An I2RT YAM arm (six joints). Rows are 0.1 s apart.
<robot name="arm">
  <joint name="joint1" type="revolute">
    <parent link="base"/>
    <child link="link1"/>
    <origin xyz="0 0 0.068"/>
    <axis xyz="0 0 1"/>
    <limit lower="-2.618" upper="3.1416"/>
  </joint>
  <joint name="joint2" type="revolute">
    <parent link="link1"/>
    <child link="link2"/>
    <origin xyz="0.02 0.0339 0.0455"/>
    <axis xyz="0 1 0"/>
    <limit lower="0" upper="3.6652"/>
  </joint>
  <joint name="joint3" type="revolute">
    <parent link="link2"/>
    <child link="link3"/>
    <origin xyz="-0.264 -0.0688 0"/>
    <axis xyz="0 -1 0"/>
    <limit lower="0" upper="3.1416"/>
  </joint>
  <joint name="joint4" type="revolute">
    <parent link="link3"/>
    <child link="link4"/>
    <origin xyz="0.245 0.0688 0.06"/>
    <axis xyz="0 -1 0"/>
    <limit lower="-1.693" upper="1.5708"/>
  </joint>
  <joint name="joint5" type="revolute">
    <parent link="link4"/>
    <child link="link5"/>
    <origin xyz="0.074 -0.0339 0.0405"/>
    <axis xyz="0 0 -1"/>
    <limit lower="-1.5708" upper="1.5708"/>
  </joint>
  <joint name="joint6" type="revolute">
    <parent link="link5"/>
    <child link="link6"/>
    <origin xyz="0.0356 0 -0.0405"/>
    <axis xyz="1 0 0"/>
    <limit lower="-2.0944" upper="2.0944"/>
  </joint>
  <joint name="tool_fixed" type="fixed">
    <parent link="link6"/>
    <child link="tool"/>
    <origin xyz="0 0 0" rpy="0 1.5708 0"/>
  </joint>
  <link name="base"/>
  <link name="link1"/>
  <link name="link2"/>
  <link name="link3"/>
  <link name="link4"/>
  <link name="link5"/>
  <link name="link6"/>
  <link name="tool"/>
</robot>
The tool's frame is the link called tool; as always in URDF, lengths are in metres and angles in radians.
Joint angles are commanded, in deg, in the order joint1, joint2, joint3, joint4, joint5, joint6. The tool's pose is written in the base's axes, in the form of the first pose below.
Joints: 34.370 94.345 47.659 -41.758 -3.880 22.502
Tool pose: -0.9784 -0.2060 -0.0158 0.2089; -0.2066 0.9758 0.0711 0.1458; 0.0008 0.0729 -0.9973 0.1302; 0 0 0 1
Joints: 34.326 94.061 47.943 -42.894 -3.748 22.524
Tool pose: -0.9786 -0.2043 -0.0227 0.2082; -0.2054 0.9766 0.0637 0.1450; 0.0091 0.0670 -0.9977 0.1323; 0 0 0 1
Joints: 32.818 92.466 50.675 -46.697 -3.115 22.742
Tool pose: -0.9845 -0.1754 -0.0073 0.2149; -0.1756 0.9826 0.0599 0.1409; -0.0033 0.0603 -0.9982 0.1492; 0 0 0 1
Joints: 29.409 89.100 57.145 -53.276 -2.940 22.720
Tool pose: -0.9916 -0.1205 0.0471 0.2296; -0.1162 0.9895 0.0855 0.1315; -0.0569 0.0793 -0.9952 0.1895; 0 0 0 1
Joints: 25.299 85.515 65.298 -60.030 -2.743 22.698
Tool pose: -0.9896 -0.0567 0.1325 0.2421; -0.0414 0.9924 0.1156 0.1163; -0.1381 0.1089 -0.9844 0.2404; 0 0 0 1
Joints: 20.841 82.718 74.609 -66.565 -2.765 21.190
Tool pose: -0.9732 -0.0166 0.2296 0.2485; 0.0159 0.9902 0.1390 0.0964; -0.2296 0.1389 -0.9633 0.2945; 0 0 0 1
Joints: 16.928 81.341 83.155 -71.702 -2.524 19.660
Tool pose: -0.9487 0.0147 0.3158 0.2491; 0.0626 0.9879 0.1422 0.0775; -0.3099 0.1546 -0.9381 0.3393; 0 0 0 1
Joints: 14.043 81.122 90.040 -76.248 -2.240 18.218
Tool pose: -0.9307 0.0357 0.3641 0.2463; 0.0892 0.9873 0.1314 0.0630; -0.3548 0.1548 -0.9220 0.3705; 0 0 0 1
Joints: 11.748 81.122 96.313 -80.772 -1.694 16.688
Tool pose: -0.9158 0.0496 0.3985 0.2399; 0.1027 0.9883 0.1131 0.0510; -0.3883 0.1445 -0.9102 0.3967; 0 0 0 1
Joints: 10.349 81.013 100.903 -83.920 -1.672 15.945
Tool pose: -0.9032 0.0582 0.4253 0.2327; 0.1142 0.9876 0.1073 0.0435; -0.4138 0.1455 -0.8986 0.4155; 0 0 0 1
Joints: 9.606 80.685 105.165 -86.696 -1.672 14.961
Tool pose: -0.8893 0.0511 0.4545 0.2231; 0.1112 0.9881 0.1065 0.0388; -0.4437 0.1453 -0.8843 0.4332; 0 0 0 1
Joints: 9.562 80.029 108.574 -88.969 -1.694 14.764
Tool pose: -0.8753 0.0441 0.4816 0.2118; 0.1109 0.9876 0.1111 0.0367; -0.4707 0.1506 -0.8693 0.4480; 0 0 0 1
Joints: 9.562 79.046 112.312 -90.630 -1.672 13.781
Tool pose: -0.8498 0.0215 0.5267 0.1979; 0.0983 0.9881 0.1183 0.0344; -0.5179 0.1523 -0.8418 0.4650; 0 0 0 1
